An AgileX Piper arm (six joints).
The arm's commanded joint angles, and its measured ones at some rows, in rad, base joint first. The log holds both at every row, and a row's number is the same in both.
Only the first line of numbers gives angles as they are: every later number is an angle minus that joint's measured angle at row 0.
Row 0, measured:
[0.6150, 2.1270, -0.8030, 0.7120, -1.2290, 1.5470]
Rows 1 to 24, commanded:
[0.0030, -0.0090, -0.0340, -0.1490, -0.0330, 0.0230]
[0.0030, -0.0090, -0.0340, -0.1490, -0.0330, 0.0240]
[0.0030, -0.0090, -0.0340, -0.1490, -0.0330, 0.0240]
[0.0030, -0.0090, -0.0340, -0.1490, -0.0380, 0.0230]
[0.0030, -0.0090, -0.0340, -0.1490, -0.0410, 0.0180]
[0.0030, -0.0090, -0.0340, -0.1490, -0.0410, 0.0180]
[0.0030, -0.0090, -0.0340, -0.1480, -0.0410, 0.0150]
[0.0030, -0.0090, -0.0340, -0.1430, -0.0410, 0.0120]
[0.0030, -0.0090, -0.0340, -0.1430, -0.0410, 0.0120]
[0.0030, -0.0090, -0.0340, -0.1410, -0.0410, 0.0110]
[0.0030, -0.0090, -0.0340, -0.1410, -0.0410, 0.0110]
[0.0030, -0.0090, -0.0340, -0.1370, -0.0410, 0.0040]
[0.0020, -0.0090, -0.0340, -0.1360, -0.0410, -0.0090]
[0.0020, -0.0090, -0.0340, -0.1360, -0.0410, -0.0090]
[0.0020, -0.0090, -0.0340, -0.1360, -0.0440, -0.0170]
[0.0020, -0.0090, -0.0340, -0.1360, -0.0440, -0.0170]
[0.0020, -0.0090, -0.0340, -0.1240, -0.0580, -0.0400]
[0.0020, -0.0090, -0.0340, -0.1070, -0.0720, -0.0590]
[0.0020, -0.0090, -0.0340, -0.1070, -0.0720, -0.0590]
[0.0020, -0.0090, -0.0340, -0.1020, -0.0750, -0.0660]
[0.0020, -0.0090, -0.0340, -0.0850, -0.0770, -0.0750]
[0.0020, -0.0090, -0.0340, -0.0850, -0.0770, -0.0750]
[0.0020, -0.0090, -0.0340, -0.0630, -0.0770, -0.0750]
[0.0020, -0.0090, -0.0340, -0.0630, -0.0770, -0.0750]
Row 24, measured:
[0.0000, 0.0000, 0.0000, 0.0110, 0.0000, -0.0460]
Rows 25 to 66, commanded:
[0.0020, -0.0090, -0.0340, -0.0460, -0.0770, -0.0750]
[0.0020, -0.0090, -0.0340, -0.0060, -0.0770, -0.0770]
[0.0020, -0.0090, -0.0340, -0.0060, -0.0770, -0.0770]
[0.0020, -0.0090, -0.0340, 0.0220, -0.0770, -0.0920]
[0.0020, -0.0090, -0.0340, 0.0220, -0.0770, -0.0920]
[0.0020, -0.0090, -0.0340, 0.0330, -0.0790, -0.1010]
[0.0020, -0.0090, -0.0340, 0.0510, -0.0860, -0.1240]
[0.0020, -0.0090, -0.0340, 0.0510, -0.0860, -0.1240]
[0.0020, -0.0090, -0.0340, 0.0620, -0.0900, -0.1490]
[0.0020, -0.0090, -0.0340, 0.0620, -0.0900, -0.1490]
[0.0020, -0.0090, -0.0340, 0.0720, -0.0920, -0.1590]
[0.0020, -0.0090, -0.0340, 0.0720, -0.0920, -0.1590]
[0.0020, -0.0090, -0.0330, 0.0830, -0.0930, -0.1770]
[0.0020, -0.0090, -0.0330, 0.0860, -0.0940, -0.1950]
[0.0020, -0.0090, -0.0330, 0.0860, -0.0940, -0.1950]
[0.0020, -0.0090, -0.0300, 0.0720, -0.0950, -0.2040]
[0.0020, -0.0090, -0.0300, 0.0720, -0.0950, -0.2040]
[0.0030, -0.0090, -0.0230, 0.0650, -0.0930, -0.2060]
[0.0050, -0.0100, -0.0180, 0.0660, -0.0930, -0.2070]
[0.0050, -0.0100, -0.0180, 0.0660, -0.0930, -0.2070]
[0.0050, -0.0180, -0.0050, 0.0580, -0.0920, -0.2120]
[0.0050, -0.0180, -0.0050, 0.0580, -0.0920, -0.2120]
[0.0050, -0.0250, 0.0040, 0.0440, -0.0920, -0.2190]
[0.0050, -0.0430, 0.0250, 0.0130, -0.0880, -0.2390]
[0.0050, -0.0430, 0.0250, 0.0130, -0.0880, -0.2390]
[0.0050, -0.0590, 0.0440, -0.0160, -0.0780, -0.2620]
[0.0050, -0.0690, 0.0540, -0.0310, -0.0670, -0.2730]
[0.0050, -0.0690, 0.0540, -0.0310, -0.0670, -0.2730]
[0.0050, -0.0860, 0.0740, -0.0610, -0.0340, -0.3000]
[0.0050, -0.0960, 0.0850, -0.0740, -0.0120, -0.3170]
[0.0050, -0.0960, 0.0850, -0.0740, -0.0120, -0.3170]
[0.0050, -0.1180, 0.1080, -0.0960, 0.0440, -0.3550]
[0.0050, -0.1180, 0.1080, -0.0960, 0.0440, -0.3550]
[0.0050, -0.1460, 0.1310, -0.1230, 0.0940, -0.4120]
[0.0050, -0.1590, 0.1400, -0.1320, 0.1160, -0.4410]
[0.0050, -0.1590, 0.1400, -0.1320, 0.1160, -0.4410]
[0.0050, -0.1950, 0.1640, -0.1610, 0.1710, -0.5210]
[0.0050, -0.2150, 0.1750, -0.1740, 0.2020, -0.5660]
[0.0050, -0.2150, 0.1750, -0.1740, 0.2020, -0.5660]
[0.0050, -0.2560, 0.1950, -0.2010, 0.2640, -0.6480]
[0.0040, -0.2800, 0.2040, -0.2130, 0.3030, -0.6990]
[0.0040, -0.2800, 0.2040, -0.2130, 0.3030, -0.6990]
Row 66, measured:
[0.0100, -0.2190, 0.1820, -0.1650, 0.2140, -0.5600]
